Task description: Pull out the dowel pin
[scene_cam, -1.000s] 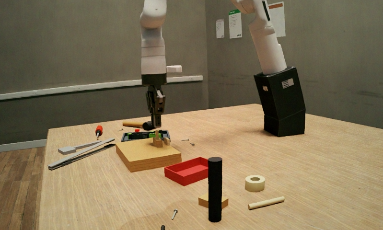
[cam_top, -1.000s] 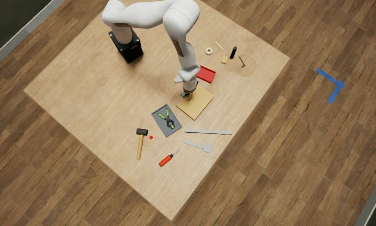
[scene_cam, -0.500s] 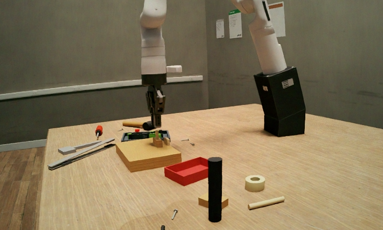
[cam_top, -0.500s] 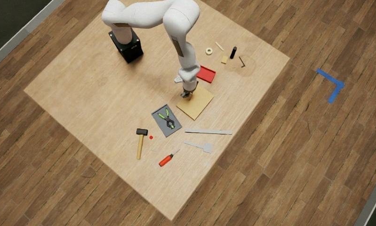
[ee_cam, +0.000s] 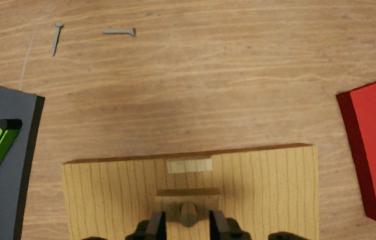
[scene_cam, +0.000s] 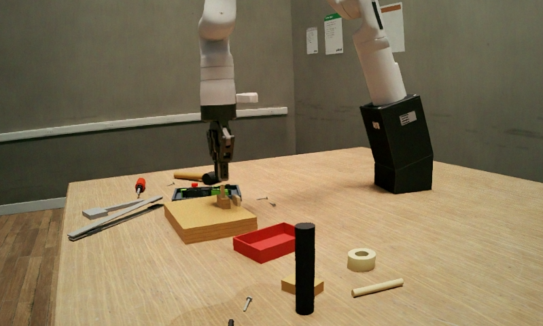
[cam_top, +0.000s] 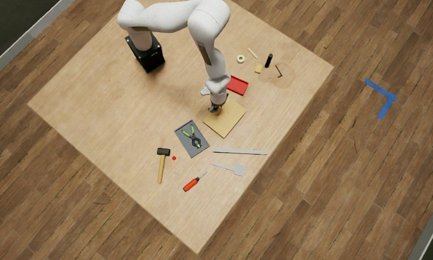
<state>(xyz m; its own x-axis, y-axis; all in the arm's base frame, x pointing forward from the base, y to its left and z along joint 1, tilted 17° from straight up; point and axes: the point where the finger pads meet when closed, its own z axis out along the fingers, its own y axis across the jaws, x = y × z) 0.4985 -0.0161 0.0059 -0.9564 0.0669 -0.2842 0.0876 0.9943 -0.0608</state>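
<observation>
The dowel pin is 5 cm below my hand. Round my hand: wooden block 7 cm below; then tan bench board 9 cm below, 4 cm ahead; then red tray 19 cm to the left, 10 cm below, 2 cm behind.
</observation>
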